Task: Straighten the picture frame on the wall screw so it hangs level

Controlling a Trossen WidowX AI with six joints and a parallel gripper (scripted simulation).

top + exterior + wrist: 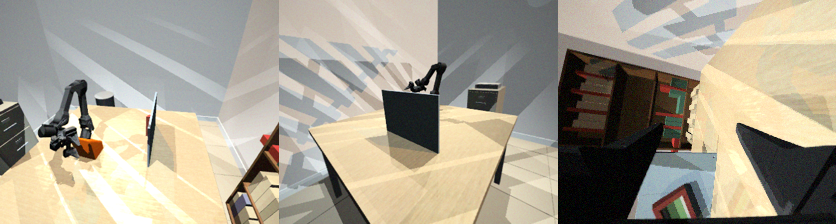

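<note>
Right now the red picture frame is 31 cm ahead of my gripper tip, 37 cm to the left of it and 6 cm below it. Also, from my gripper tip: pale blue wall panel: 32 cm ahead, 38 cm to the left, 7 cm below.
</note>
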